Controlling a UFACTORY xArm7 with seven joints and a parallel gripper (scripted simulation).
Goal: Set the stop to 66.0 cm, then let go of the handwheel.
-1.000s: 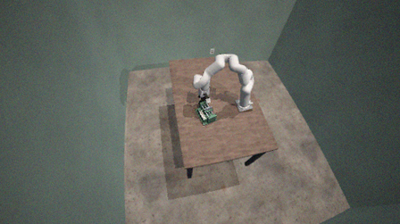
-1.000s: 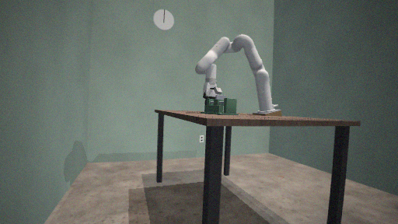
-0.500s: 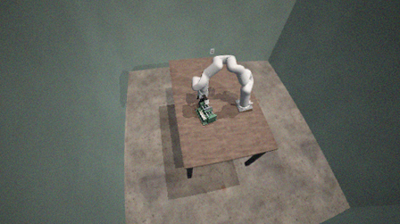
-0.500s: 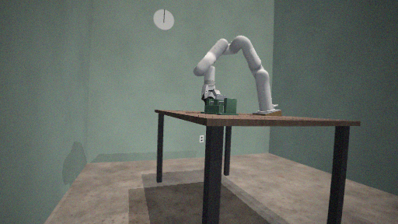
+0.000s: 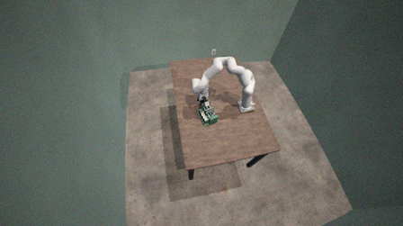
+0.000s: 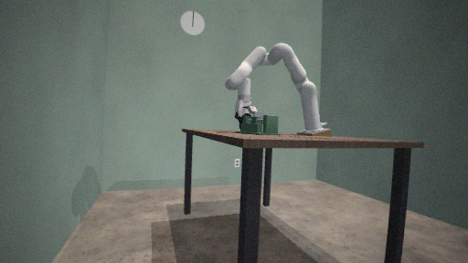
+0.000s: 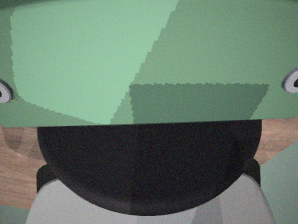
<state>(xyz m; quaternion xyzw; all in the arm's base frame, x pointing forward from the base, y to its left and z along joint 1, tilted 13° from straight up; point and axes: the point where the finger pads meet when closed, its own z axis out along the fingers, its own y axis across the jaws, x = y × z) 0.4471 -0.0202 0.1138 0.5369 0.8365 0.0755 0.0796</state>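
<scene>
My hand is 14 cm to the right of the green stop fixture, 5 cm below it and 5 cm past it. Also, from my hand: black handwheel 2 cm to the left, 1 cm behind, 1 cm above.
</scene>
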